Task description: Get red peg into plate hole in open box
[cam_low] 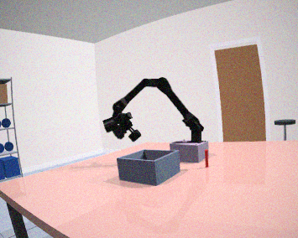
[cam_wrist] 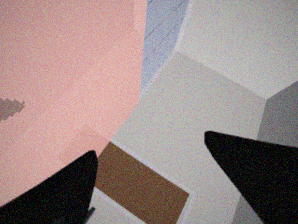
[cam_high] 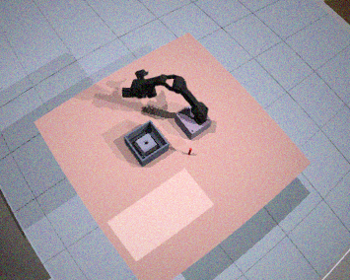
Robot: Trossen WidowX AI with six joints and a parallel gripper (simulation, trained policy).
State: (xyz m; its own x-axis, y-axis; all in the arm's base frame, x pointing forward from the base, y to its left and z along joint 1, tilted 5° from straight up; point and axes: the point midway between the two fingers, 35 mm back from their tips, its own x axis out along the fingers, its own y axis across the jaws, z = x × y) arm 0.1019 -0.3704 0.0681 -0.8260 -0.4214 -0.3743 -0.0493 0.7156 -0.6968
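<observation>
The red peg lies 490 mm to the left of my gripper tip, 130 mm below it and 100 mm ahead of it. From my gripper tip the other things lie so: grey box: 280 mm to the left, 270 mm ahead, 140 mm below.
</observation>
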